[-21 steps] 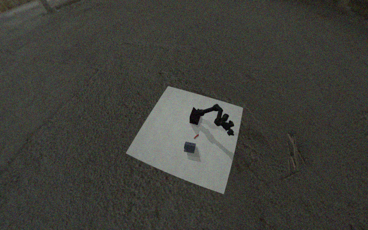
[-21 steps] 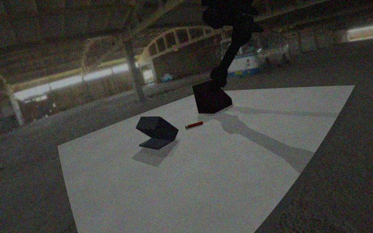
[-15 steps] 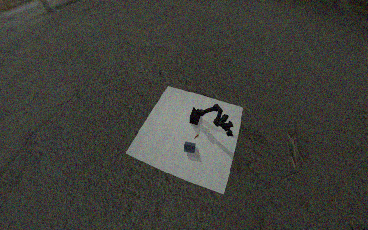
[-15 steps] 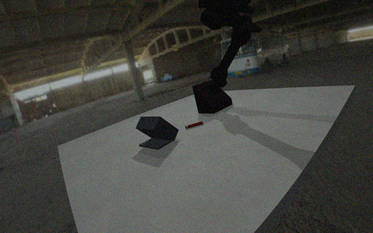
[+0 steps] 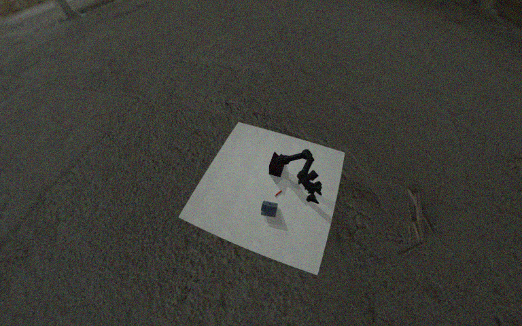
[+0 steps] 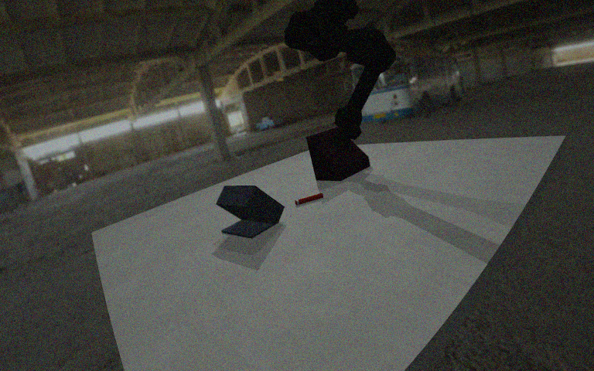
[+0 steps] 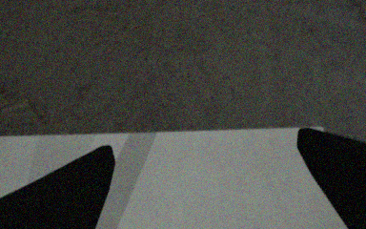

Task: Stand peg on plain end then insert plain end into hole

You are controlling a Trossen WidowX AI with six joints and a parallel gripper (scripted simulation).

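Right now my gripper tip is 35 cm to the left of the red peg, 32 cm above it and 9 cm past it. Also, from my gripper tip: dark sloped panel (37 cm to the right, 27 cm below, 6 cm ahead); flat foot plate (37 cm to the right, 32 cm below, 9 cm ahead).
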